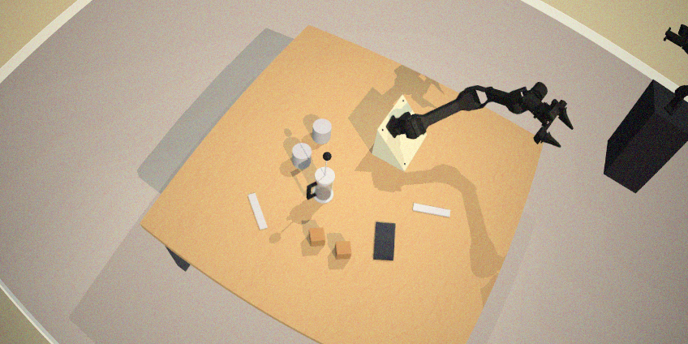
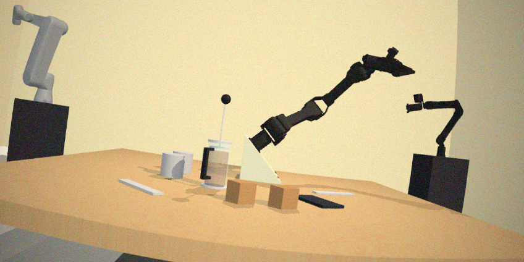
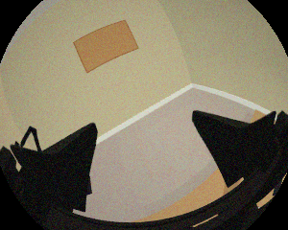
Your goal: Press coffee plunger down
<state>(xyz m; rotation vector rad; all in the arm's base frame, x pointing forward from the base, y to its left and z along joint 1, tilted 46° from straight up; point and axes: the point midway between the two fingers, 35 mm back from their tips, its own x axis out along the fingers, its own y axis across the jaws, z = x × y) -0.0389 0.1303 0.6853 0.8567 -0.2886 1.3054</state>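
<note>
Now: gripper tip 35 cm short of the glass coffee press, 73 cm to the left of it and 38 cm above it. Also, from my gripper tip: black slab (40 cm ahead, 44 cm to the right, 50 cm below).
</note>
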